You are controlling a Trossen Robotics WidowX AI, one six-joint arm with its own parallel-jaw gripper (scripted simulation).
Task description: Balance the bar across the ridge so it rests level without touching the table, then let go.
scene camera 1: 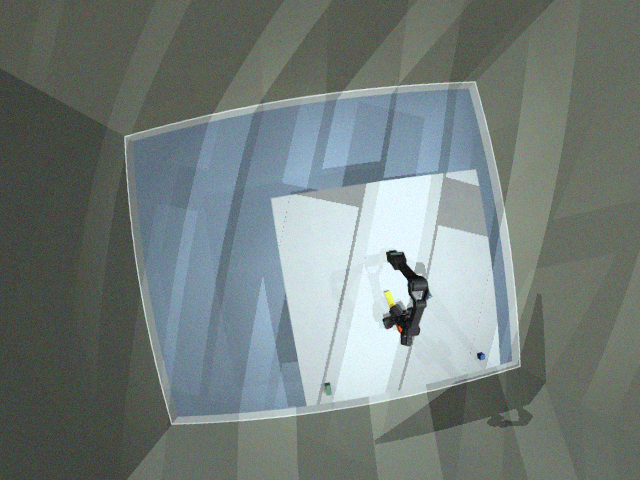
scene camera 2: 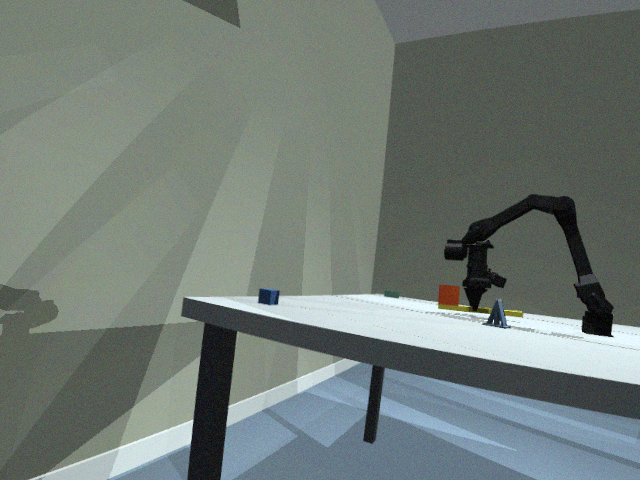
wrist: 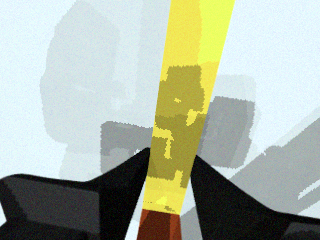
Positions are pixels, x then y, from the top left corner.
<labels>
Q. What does my gripper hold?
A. A bar.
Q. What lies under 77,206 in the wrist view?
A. My gripper.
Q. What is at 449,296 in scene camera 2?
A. A bar.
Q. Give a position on a bar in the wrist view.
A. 194,43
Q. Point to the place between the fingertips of my gripper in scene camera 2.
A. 473,310
</labels>
